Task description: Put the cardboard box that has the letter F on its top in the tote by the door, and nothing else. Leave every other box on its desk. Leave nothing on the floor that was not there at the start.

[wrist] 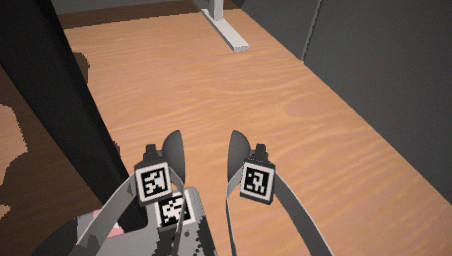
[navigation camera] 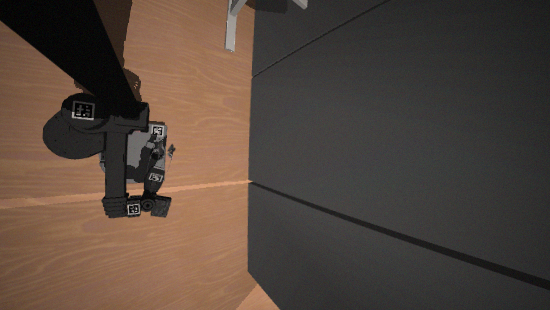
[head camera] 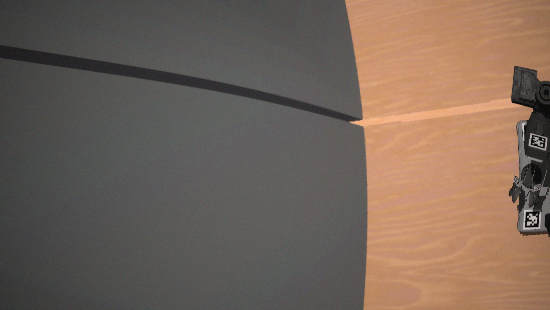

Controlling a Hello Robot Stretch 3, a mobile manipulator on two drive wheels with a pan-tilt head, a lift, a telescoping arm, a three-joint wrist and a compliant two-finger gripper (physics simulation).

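Where they show: gripper, fingertip midpoint: [wrist: 206, 149] [navigation camera: 166, 142] [head camera: 521, 203]; robot's base, link origin: [navigation camera: 156, 152] [head camera: 530, 176].
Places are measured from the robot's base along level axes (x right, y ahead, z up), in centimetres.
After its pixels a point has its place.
My gripper [head camera: 525, 195] @(x -6.3, y 4.0, z 39.6 cm) [navigation camera: 164, 150] @(x -6.3, y 4.0, z 39.6 cm) [wrist: 206, 149] @(x -6.3, y 4.0, z 39.6 cm) is open, with a gap between its two fingertips and wooden floor showing through it in the wrist view. It is folded in above my own base [navigation camera: 137, 150] @(x -1.2, y -9.4, z 16.0 cm) [wrist: 125, 245] @(x -9.5, y -8.4, z 16.0 cm). No cardboard box and no tote show in the three views. A pale desk leg [navigation camera: 230, 35] @(x -99.2, y 42.3, z 2.6 cm) [wrist: 227, 32] @(x -102.2, y 41.6, z 2.6 cm) stands on the floor at the top of the navigation and wrist views; the desk's top does not show.
A dark grey wall [head camera: 175, 190] @(x -1.1, y 70.2, z 83.2 cm) [navigation camera: 400, 125] @(x -18.7, y 69.3, z 111.0 cm) [wrist: 395, 90] @(x -28.9, y 68.8, z 15.7 cm) with narrow seams rises beside the wooden floor [head camera: 450, 200] @(x -7.2, y 33.7, z 0.1 cm) [navigation camera: 200, 250] @(x 77.4, y 30.5, z 0.1 cm) [wrist: 300, 150] @(x -27.2, y 38.7, z 0.1 cm). My black mast [navigation camera: 65, 40] @(x -11.6, y -5.5, z 109.6 cm) [wrist: 60, 95] @(x -11.6, y -5.9, z 43.1 cm) crosses the left of the navigation and wrist views. A thin strip of light crosses the floor to the wall.
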